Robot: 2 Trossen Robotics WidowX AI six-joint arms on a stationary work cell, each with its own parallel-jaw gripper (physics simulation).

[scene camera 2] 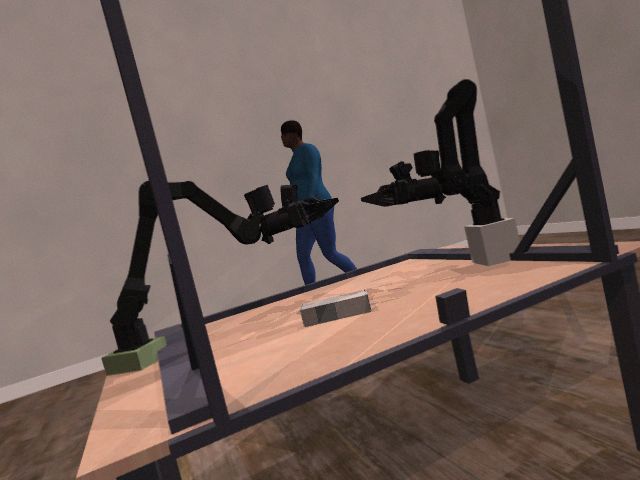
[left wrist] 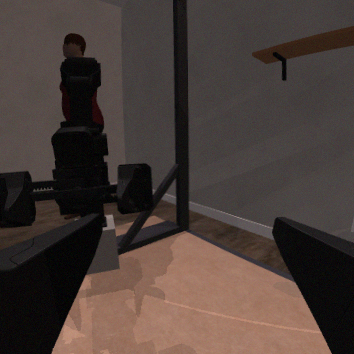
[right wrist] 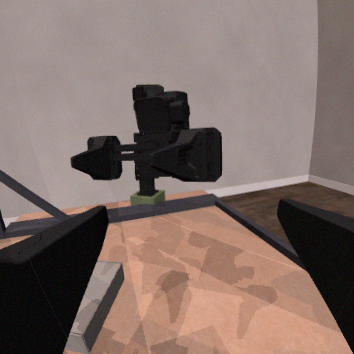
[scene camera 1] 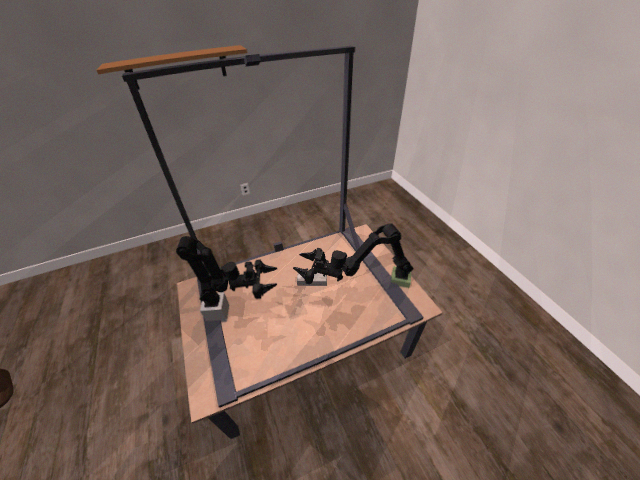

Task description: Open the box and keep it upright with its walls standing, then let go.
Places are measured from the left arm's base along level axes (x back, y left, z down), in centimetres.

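Pixels of known places: left gripper, fingertip midpoint: (scene camera 2: 334, 200) (left wrist: 189, 224) (right wrist: 106, 160) (scene camera 1: 296, 260); right gripper, fingertip midpoint: (scene camera 2: 364, 198) (left wrist: 64, 208) (right wrist: 193, 210) (scene camera 1: 277, 276); left arm's base, origin of the base link: (scene camera 2: 133, 346) (right wrist: 147, 192) (scene camera 1: 401, 274); right arm's base, origin of the base link: (scene camera 2: 488, 222) (scene camera 1: 212, 301).
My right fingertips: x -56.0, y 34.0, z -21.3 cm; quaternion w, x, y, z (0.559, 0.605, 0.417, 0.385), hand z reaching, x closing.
Ahead of a thing's pixels: the offset from my right fingertips to its top centre. Level surfaces: height alone.
The box {dy -20.7, dx +9.2, dz +21.5 cm} (scene camera 1: 318, 281) (scene camera 2: 336, 308) (right wrist: 101, 296) is a low, long grey block lying flat on the table, and its top looks closed. In the right wrist view the near black finger hides part of it. It does not show in the left wrist view. My left gripper (scene camera 1: 298, 261) (scene camera 2: 336, 200) (left wrist: 189, 224) is open and empty, in the air above the box. My right gripper (scene camera 1: 275, 276) (scene camera 2: 362, 199) (right wrist: 193, 210) is open and empty, also raised above the table, to the left of the box in scene camera 1. The two grippers face each other, apart.
The table {dz +25.7 cm} (scene camera 1: 330, 343) (scene camera 2: 289, 374) has dark rails along its edges and a tall dark frame (scene camera 1: 345, 139) (scene camera 2: 138, 113) at one side. The arms stand on a green base {dy -34.0, dx +56.0, dz +21.3 cm} (scene camera 1: 401, 280) (scene camera 2: 129, 360) and a grey base {dy +11.8, dx -30.7, dz +14.7 cm} (scene camera 1: 214, 312) (scene camera 2: 491, 242). A small dark block {dy -38.8, dx -17.5, dz +20.0 cm} (scene camera 2: 452, 306) sits on the rail.
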